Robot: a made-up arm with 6 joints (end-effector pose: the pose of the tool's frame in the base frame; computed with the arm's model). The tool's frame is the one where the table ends.
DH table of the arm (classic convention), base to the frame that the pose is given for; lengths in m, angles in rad. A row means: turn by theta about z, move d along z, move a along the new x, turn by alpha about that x. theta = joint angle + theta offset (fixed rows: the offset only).
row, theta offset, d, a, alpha
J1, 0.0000, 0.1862, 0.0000, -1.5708
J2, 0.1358, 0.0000, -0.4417, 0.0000
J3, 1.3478, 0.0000, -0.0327, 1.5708
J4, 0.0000, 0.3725, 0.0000, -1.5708
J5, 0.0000, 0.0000, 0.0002, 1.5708
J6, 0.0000, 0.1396, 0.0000, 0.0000
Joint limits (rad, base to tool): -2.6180..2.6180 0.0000..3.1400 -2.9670..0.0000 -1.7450..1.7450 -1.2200..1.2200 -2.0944..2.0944
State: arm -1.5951 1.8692 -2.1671 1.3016 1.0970 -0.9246
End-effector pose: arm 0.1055 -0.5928 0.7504 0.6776 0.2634 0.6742 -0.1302
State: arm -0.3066 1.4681 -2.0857 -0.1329 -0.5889 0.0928
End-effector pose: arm 0.3044 -0.0856 1.0276 0.9773 -0.0159 0.1438 -0.1548
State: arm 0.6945 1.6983 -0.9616 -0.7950 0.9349 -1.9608
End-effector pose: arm 0.3969 0.2261 0.3007 0.1884 0.9507 0.0032 0.2461
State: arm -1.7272 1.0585 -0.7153 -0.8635 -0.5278 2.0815
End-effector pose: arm 0.0005 -0.3388 0.5478 0.7403 0.6456 0.1853 -0.0305
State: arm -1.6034 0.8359 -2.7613 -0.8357 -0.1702 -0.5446
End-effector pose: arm 0.0340 0.5101 0.9914 0.0619 -0.0916 -0.2654 -0.9578
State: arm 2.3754 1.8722 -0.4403 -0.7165 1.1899 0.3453
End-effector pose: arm -0.0985 0.2130 0.1583 0.1323 -0.8455 0.2115 -0.4721
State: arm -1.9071 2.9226 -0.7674 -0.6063 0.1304 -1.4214
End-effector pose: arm -0.0798 -0.1967 -0.2345 0.0817 -0.0666 0.9517 0.2882
